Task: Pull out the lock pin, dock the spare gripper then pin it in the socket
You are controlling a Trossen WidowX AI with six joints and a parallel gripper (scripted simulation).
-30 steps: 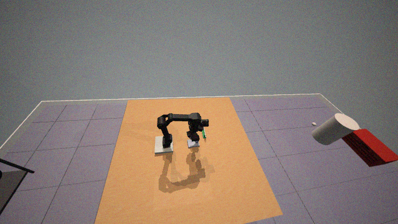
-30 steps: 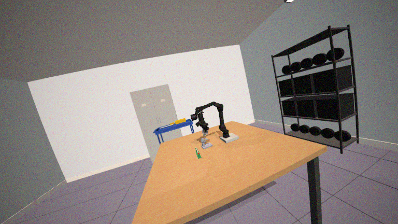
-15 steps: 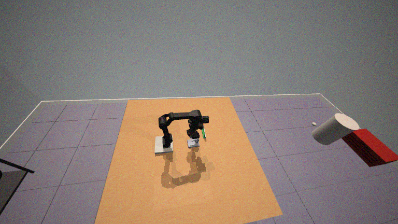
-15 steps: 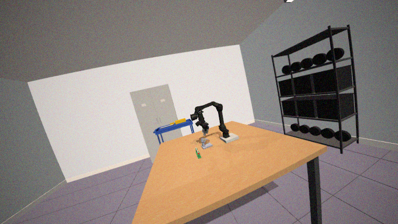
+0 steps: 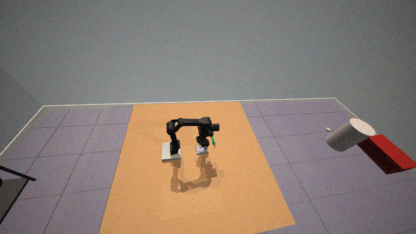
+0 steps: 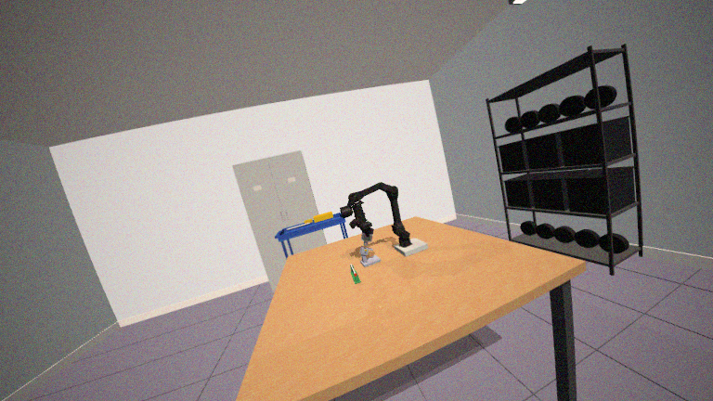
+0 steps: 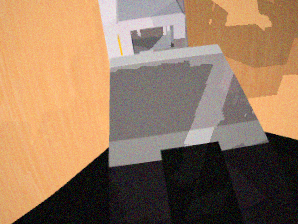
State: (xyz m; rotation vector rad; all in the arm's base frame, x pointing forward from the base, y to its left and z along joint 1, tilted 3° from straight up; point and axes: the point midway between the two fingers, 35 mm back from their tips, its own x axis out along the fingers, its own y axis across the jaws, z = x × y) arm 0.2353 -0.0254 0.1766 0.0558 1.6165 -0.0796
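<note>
The green strip is 160 mm ahead of my gripper tip, 100 mm to the left of it and 140 mm below it. From my gripper tip the other things lie so: spare gripper right at my gripper tip; grey mount 30 mm ahead, 110 mm below.
</note>
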